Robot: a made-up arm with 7 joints.
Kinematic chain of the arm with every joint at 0, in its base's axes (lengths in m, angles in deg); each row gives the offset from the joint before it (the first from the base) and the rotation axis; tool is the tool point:
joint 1: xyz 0 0 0.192 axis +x
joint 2: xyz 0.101 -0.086 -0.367 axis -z
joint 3: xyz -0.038 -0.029 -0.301 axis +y
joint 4: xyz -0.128 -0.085 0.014 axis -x
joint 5: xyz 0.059 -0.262 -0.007 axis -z
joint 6: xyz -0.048 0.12 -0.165 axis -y
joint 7: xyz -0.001 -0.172 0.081 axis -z
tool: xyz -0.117 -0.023 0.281
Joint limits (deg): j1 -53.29..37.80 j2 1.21..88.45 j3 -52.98..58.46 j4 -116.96..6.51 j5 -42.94..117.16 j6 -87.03..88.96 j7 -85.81..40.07
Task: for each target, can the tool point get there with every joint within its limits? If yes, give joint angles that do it. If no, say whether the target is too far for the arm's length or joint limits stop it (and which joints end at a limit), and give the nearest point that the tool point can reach.
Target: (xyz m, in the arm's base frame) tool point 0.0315 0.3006 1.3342
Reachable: no: joint limits stop it (at a limit: joint 1, joint 3, joint 4, joint 6) | nearest point 0.0697 0.4794 0.1846 | short by 1.164 m
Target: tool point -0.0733 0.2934 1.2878
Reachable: no: joint limits stop it (at a limit: joint 1, joint 3, joint 4, joint 6) | nearest point 0.0211 0.4739 0.1809 | short by 1.126 m
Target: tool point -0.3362 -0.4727 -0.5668
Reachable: yes | joints -25.18 57.50 -10.81 -74.10 44.78 -7.59 -15.24
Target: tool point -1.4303 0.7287 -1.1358
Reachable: no: too far | nearest point -0.6562 0.5029 -0.7243 | short by 0.905 m
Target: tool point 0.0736 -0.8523 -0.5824
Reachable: yes | joints -33.11 54.79 -42.11 -104.12 69.84 -42.84 -43.61
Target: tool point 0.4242 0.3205 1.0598
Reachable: no: joint limits stop it (at a limit: joint 1, joint 3, joint 4, joint 6) | nearest point 0.2641 0.4657 0.1686 | short by 0.917 m
